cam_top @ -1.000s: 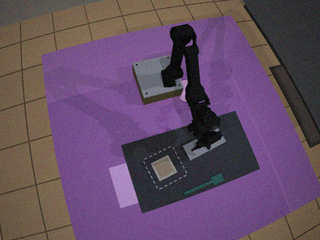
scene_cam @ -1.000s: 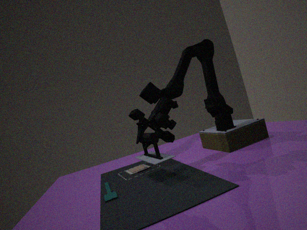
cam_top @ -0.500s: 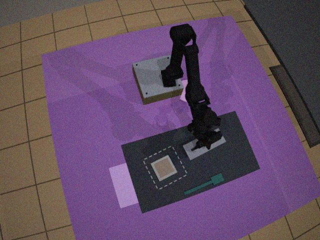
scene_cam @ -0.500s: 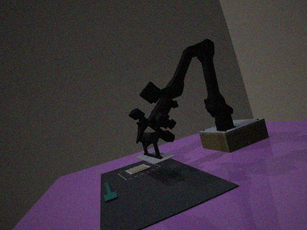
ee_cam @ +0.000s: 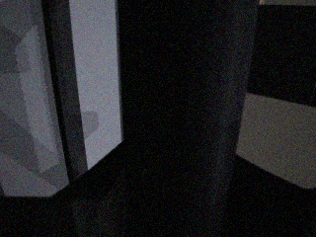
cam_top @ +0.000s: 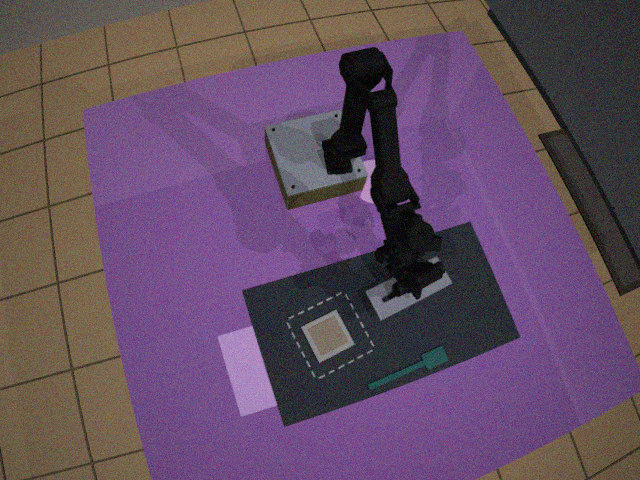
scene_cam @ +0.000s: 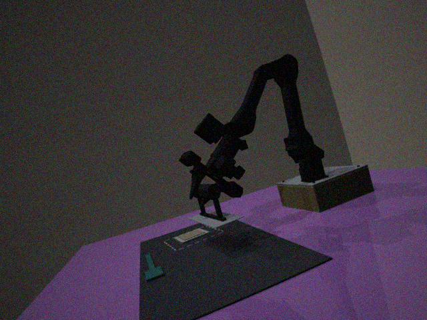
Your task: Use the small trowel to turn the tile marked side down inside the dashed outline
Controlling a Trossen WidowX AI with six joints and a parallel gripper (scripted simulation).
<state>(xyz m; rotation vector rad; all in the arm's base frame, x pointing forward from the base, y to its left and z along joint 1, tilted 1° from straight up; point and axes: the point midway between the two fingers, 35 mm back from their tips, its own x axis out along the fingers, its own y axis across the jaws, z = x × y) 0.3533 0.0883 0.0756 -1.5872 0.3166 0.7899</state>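
Now: the dark mat 15 cm below my gripper tip, 4 cm to the right of it and 2 cm ahead of it. Round my gripper tip: teal t-shaped tool 15 cm ahead, 13 cm below, 1 cm to the left; tile 19 cm to the right, 13 cm below, 4 cm ahead.
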